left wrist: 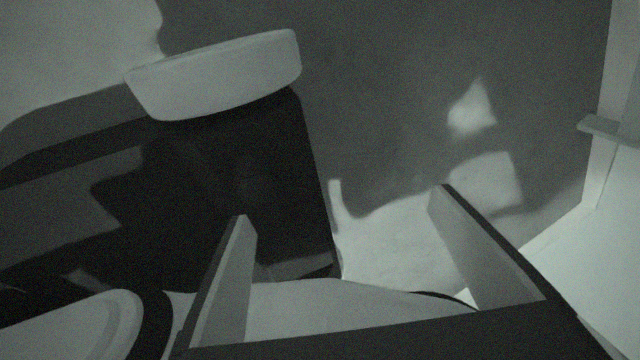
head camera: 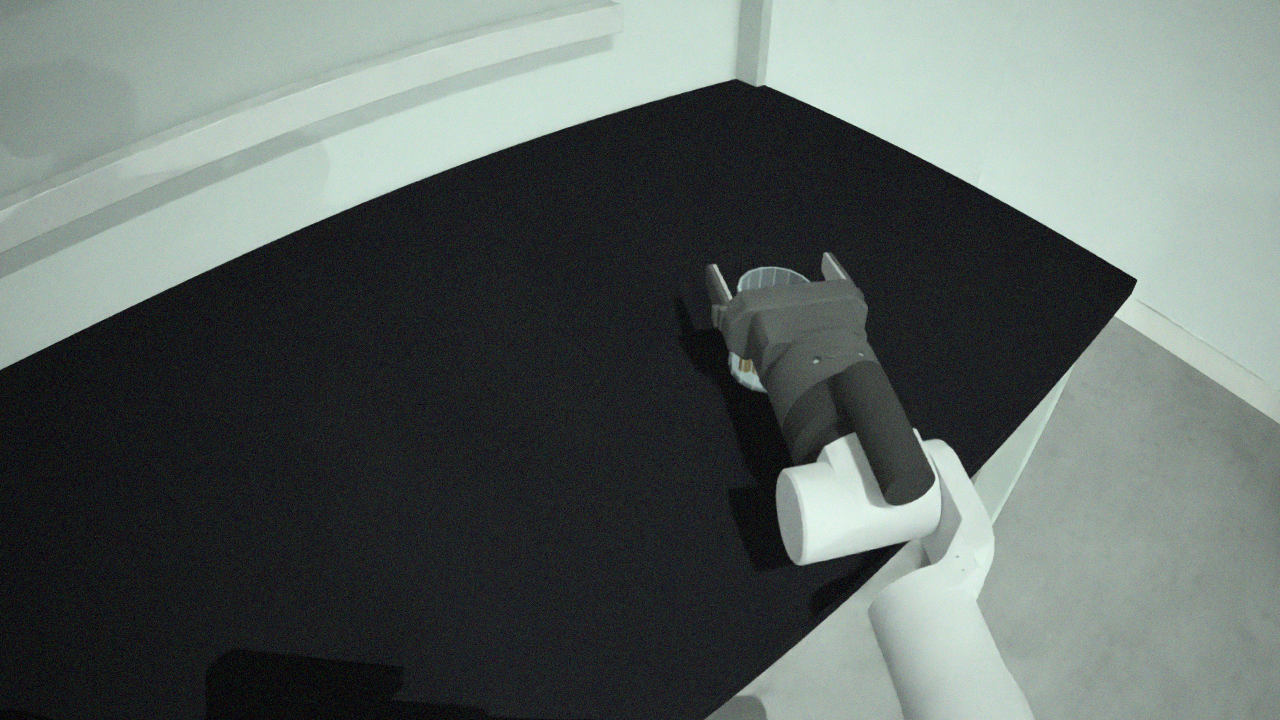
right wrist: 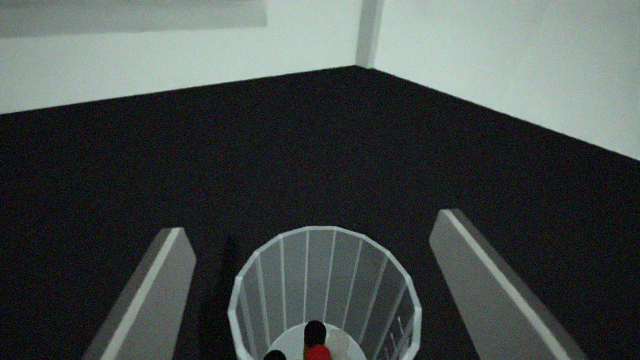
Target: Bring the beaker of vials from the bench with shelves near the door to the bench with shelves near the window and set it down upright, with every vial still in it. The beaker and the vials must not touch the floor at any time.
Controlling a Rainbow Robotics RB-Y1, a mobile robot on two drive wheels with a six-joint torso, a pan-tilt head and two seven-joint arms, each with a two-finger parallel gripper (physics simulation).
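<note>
The clear beaker (head camera: 771,276) (right wrist: 320,270) stands upright on the black bench top (head camera: 501,358) (right wrist: 300,140). In the right wrist view the vials inside show a black cap (right wrist: 315,332) and a red cap (right wrist: 318,351); the lower part is cut off by the picture's edge. My right gripper (head camera: 771,263) (right wrist: 316,233) is open, with one finger on each side of the beaker and a gap at both sides. Its body hides the beaker's middle in the head view. My left gripper (left wrist: 339,211) is open and empty, away from the beaker.
A pale wall (head camera: 1029,89) (right wrist: 500,60) runs along the bench's right side, and a pale ledge (head camera: 358,85) runs above its back edge. Grey floor (head camera: 1154,537) (left wrist: 400,60) lies beyond the bench's right front edge and below my left gripper. A white upright panel (left wrist: 607,75) stands at right in the left wrist view.
</note>
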